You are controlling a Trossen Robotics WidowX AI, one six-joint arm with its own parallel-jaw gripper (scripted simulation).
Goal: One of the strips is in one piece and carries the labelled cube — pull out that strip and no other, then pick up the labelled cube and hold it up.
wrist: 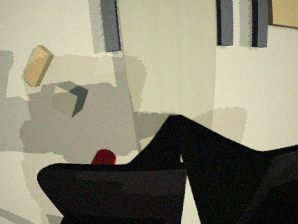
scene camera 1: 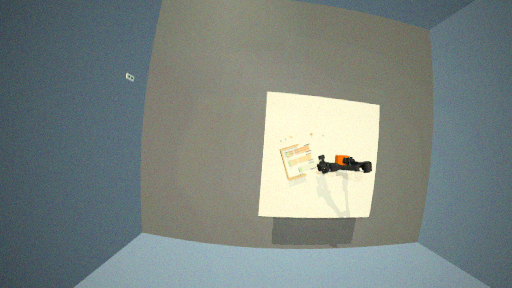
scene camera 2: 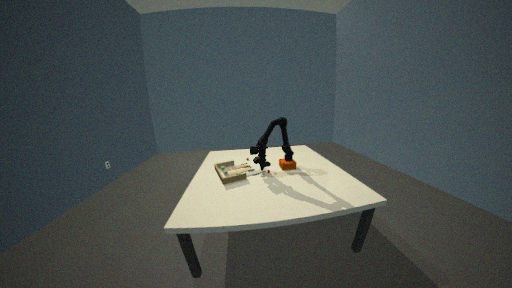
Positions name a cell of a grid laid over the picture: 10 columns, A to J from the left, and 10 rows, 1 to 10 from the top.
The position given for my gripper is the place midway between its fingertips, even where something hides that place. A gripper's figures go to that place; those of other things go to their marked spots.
My gripper (wrist: F6): 10 cm from the lens. A strip (wrist: F3): 9 cm from the lens.
